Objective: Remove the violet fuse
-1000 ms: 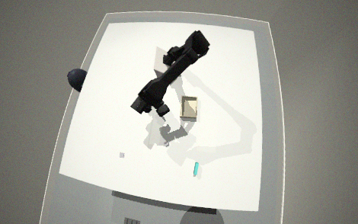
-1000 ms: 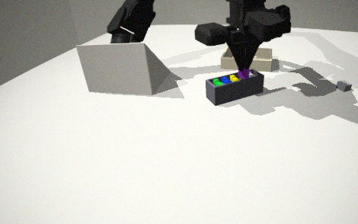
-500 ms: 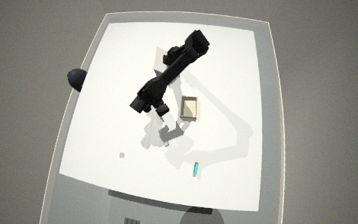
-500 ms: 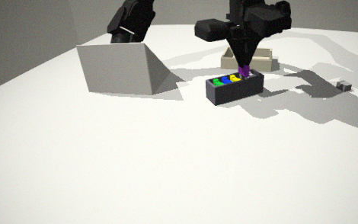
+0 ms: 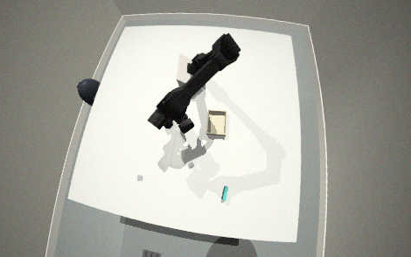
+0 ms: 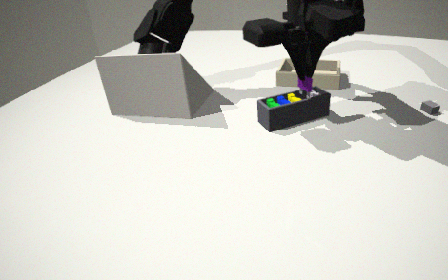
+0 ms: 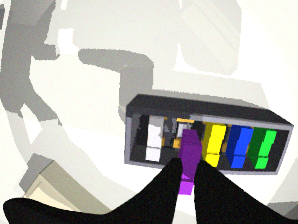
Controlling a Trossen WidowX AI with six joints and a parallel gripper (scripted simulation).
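My gripper tip is 10 mm short of the beige tray, 180 mm to the right of it and 60 mm above it. From my gripper tip the other things lie so: small grey cube (230 mm ahead, 40 mm to the left, 60 mm below); teal block (360 mm ahead, 210 mm to the left, 50 mm below); violet fuse (10 mm below).
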